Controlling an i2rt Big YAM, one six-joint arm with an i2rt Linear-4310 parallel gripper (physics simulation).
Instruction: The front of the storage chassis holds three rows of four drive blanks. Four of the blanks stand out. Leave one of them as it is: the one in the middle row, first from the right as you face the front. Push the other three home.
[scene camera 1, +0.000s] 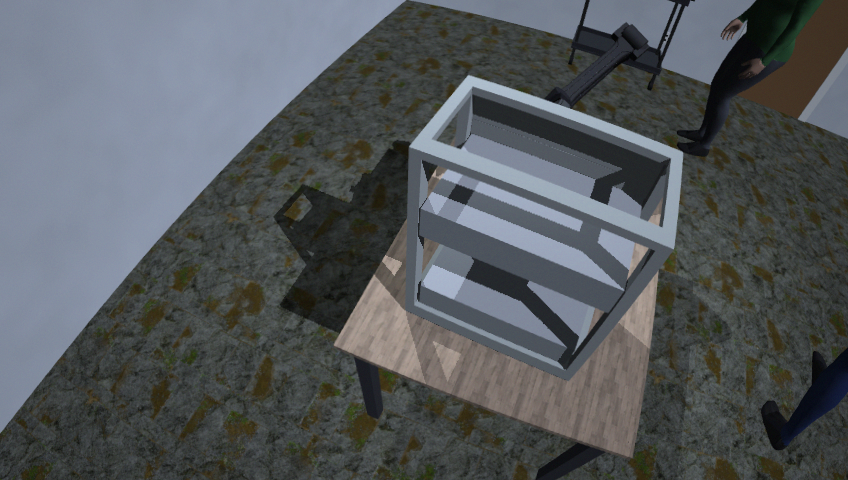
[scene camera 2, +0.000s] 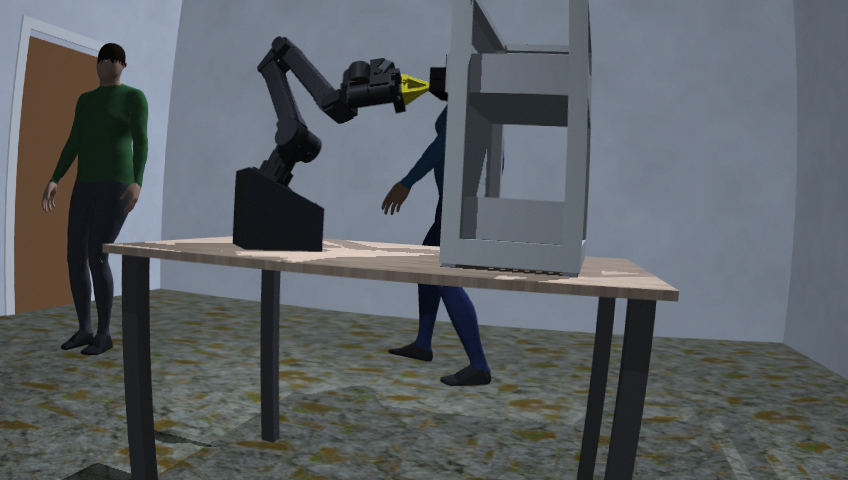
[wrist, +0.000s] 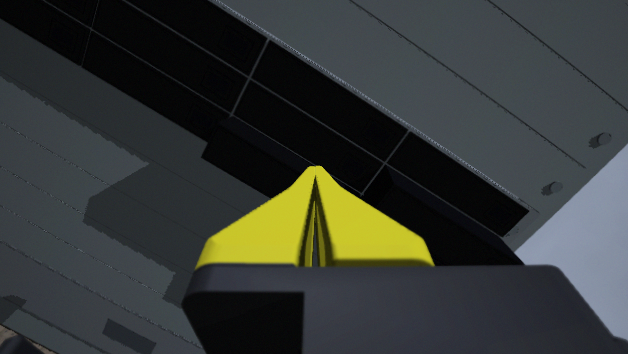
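Seen in the pictures: gripper, fingertip midpoint: (wrist: 315, 177); arm's base, origin of the base link: (scene camera 2: 270, 184).
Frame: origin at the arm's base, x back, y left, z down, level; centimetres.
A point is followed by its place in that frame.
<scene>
The storage chassis (scene camera 1: 535, 191) {y 4.2, x -78.6, z -45.3 cm} (scene camera 2: 458, 148) {y -17.7, x -50.6, z -8.4 cm} (wrist: 475, 65) {y -4.7, x -48.7, z -35.4 cm} stands on the table. In the wrist view its rows of black blanks slant down to the right. The middle-row blank first from the right (wrist: 450, 220) {y -7.2, x -43.5, z -26.7 cm} stands out, partly behind the gripper. The bottom-row blank second from the right (wrist: 240, 155) {y 5.8, x -45.6, z -22.8 cm} also stands out. The top-row blank first from the right (wrist: 460, 180) {y -8.3, x -46.9, z -28.7 cm} looks flush. The bottom-right blank is hidden. My gripper (scene camera 2: 428, 85) {y 2.0, x -40.6, z -25.8 cm} (wrist: 315, 177) {y 2.0, x -40.6, z -25.8 cm} is shut and empty, its tips in front of the middle and bottom rows. Whether they touch a blank is unclear. The far-left columns are partly cut off.
The arm (scene camera 2: 309, 77) {y 7.6, x -5.7, z -29.6 cm} reaches across the table (scene camera 1: 535, 392) {y 22.0, x -87.3, z 16.2 cm} (scene camera 2: 380, 267) {y -28.6, x -38.3, z 16.2 cm} to the chassis front. A person in green (scene camera 1: 779, 35) (scene camera 2: 113, 136) and a person in blue (scene camera 1: 827, 392) (scene camera 2: 437, 154) are beyond the table. A dark cart (scene camera 1: 586, 36) stands at the back.
</scene>
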